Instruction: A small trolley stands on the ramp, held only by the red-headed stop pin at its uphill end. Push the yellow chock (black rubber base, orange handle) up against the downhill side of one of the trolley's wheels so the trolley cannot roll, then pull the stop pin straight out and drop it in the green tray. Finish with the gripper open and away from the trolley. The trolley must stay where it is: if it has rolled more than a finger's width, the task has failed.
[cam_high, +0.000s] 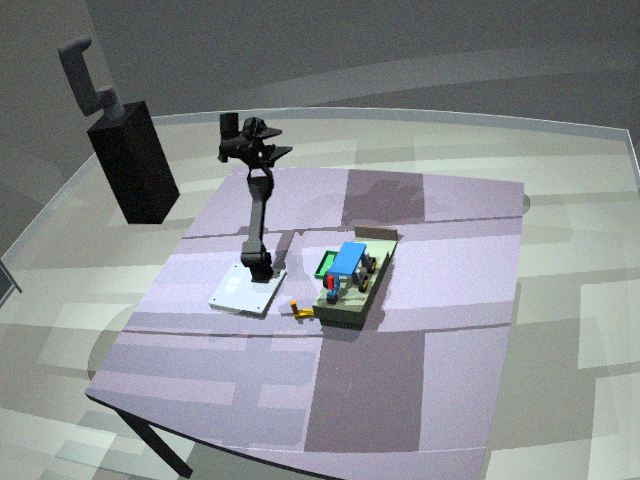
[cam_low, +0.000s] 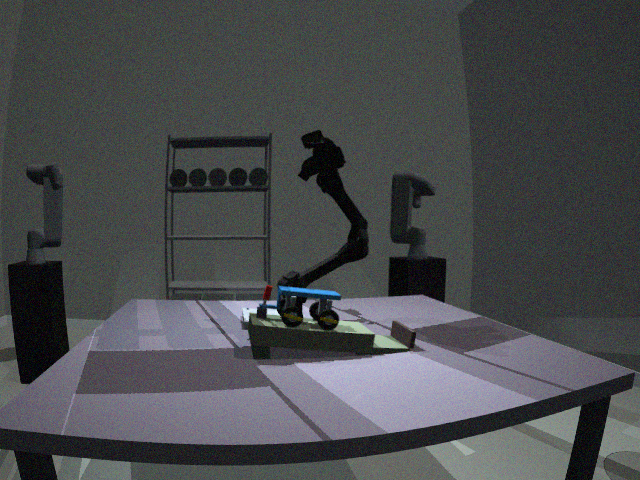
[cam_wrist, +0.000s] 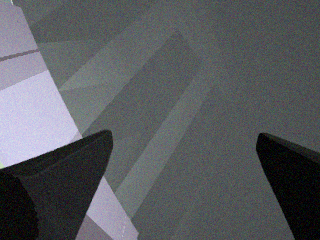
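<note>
The yellow chock lies 1 cm behind my gripper tip, 20 cm to the right of it and 49 cm below it. Also, from my gripper tip: stop pin: 11 cm ahead, 20 cm to the right, 38 cm below; blue trolley: 13 cm ahead, 10 cm to the right, 40 cm below; ramp: 14 cm ahead, 10 cm to the right, 46 cm below.
</note>
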